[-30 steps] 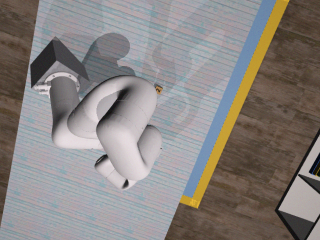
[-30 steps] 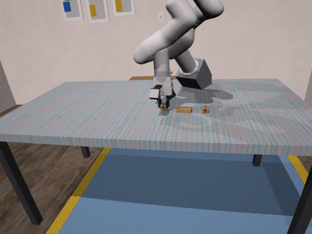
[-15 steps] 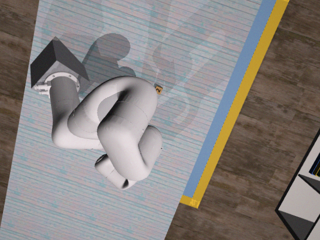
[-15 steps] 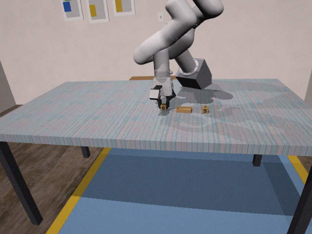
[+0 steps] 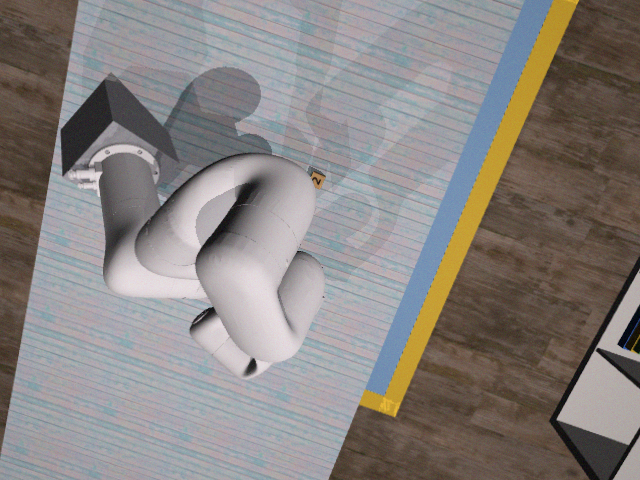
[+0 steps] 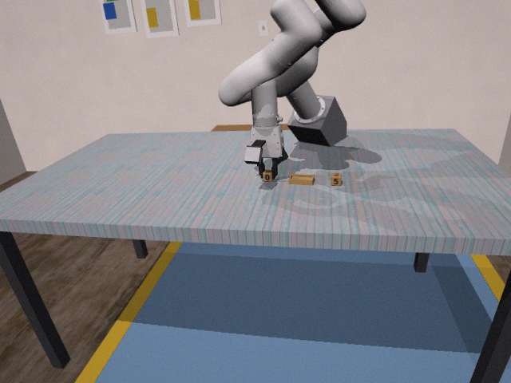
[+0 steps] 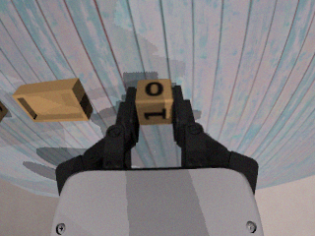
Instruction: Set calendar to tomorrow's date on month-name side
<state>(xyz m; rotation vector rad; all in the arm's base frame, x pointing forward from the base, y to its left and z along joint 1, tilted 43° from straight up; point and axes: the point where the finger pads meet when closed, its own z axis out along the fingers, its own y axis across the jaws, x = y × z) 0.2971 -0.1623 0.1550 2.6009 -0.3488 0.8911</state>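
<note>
The wooden digit cube is 20 mm below my hand. Also, from my hand: wooden calendar tray: 40 mm ahead, 100 mm to the left, 20 mm below.
</note>
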